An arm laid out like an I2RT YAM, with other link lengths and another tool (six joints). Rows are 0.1 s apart.
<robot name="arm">
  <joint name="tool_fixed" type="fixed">
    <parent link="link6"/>
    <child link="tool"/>
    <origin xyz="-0.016 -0.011 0.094" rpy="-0.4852 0 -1.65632"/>
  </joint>
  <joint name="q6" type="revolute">
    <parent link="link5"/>
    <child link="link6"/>
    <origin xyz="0.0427 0 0.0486" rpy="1.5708 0 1.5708"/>
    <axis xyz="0 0 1"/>
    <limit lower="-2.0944" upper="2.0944"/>
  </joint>
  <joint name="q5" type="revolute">
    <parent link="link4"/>
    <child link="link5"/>
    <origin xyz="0.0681 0.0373 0.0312" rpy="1.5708 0 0"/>
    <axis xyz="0 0 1"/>
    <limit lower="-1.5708" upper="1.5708"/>
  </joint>
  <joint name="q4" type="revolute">
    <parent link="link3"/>
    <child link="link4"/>
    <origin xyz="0.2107 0.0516 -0.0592" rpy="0 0 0"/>
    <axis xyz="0 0 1"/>
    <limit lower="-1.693" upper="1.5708"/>
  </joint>
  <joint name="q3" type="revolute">
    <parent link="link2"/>
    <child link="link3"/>
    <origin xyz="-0.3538 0 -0.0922" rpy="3.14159 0 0"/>
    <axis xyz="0 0 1"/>
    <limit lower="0" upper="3.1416"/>
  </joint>
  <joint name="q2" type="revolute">
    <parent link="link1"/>
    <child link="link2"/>
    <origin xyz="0.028 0.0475 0.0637" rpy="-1.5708 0 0"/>
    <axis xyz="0 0 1"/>
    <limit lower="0" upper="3.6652"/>
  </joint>
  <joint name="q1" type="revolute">
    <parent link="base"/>
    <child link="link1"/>
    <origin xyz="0 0 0.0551" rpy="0 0 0"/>
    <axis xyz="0 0 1"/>
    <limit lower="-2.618" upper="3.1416"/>
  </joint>
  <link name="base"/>
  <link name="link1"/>
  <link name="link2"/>
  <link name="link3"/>
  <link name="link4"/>
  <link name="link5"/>
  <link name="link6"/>
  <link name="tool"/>
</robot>
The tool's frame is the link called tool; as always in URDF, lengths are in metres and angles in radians.
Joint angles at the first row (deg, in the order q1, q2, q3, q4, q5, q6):
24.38, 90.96, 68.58, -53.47, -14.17, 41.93
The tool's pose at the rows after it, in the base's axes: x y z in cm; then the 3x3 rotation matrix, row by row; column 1 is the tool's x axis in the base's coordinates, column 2 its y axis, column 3 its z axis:
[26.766, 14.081, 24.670], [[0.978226, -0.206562, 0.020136], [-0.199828, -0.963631, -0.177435], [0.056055, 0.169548, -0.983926]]
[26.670, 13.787, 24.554], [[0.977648, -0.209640, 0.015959], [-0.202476, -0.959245, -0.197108], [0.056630, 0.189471, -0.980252]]
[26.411, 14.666, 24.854], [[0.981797, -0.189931, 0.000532], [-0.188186, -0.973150, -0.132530], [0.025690, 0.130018, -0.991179]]
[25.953, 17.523, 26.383], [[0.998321, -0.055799, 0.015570], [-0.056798, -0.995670, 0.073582], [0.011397, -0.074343, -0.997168]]
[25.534, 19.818, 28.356], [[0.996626, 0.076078, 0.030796], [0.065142, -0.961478, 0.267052], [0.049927, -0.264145, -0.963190]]
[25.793, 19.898, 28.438], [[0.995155, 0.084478, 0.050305], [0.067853, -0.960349, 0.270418], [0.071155, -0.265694, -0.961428]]
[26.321, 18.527, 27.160], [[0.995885, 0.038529, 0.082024], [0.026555, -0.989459, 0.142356], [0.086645, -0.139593, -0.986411]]
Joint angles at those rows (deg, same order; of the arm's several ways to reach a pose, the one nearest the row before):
24.38, 90.96, 68.58, -54.30, -12.67, 41.80
24.38, 90.96, 68.58, -54.96, -11.68, 41.80
24.36, 90.96, 68.58, -54.41, -15.66, 41.67
24.36, 90.96, 68.58, -50.89, -27.77, 36.49
24.38, 90.96, 68.58, -46.94, -38.83, 31.77
24.38, 90.96, 68.58, -45.98, -38.59, 31.42
24.38, 90.96, 68.58, -47.73, -30.83, 31.68

